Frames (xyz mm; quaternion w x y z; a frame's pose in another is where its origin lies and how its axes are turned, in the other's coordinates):
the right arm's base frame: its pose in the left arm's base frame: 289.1 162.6 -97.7 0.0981 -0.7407 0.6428 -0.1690
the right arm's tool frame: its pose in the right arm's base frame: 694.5 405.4 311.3 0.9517 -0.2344 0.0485 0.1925
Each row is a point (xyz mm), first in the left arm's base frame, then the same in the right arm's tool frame.
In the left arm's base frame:
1: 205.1 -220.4 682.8
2: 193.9 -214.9 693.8
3: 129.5 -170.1 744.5
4: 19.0 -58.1 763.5
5: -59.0 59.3 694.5
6: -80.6 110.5 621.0
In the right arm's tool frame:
1: -212.3 81.9 -1174.6
2: -212.7 94.8 -1185.2
3: -229.3 171.8 -1235.3
4: -301.8 310.7 -1259.1
5: -402.3 415.7 -1199.9
6: -456.5 447.3 -1132.4

